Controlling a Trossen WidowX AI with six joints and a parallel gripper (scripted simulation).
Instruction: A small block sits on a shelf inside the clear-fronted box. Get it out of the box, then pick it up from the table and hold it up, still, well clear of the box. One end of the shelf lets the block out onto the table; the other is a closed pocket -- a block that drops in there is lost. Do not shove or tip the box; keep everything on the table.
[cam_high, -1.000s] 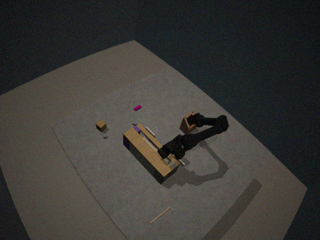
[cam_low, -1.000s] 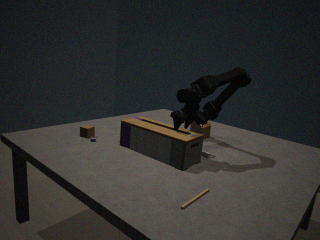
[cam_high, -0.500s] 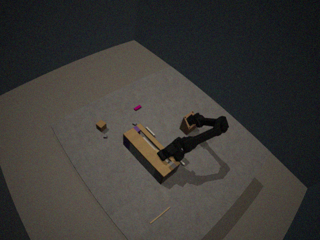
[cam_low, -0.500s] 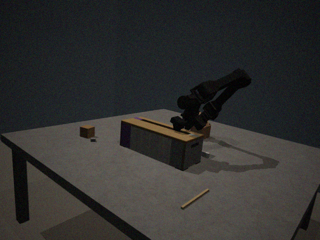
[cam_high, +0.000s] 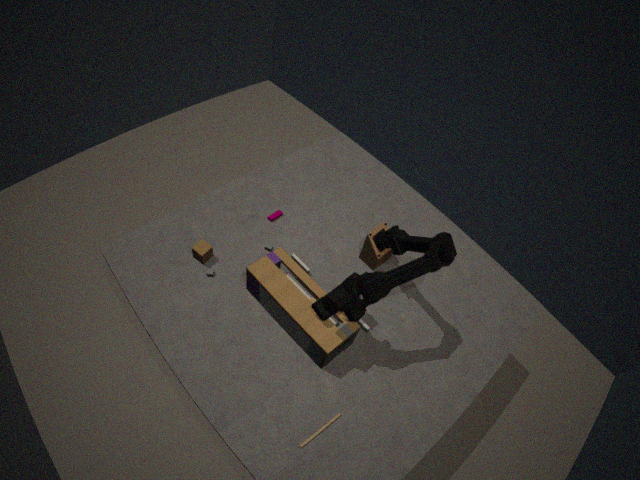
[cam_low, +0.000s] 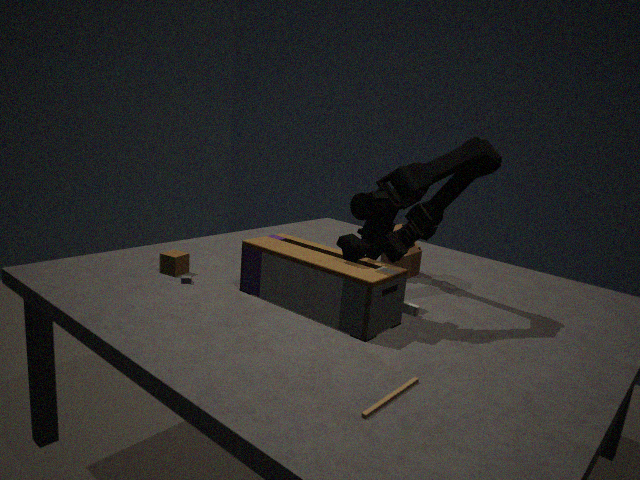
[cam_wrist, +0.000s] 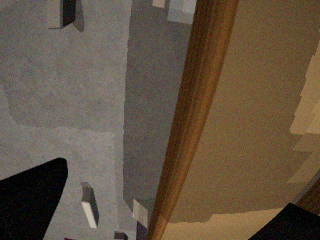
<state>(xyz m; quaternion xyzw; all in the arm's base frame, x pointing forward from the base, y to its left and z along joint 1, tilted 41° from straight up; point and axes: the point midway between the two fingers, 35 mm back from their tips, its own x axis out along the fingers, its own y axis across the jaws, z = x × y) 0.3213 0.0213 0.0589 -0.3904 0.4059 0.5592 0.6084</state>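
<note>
Now: the long box 6 cm to the right of my gripper tip, 3 cm below it and 3 cm ahead of it. From my gripper tip the other things lie so: magenta piece 43 cm to the right, 17 cm behind, 8 cm below; then thin wooden stick 31 cm ahead, 27 cm to the left, 9 cm below; then brown cube 46 cm to the right, 17 cm ahead, 6 cm below.
</note>
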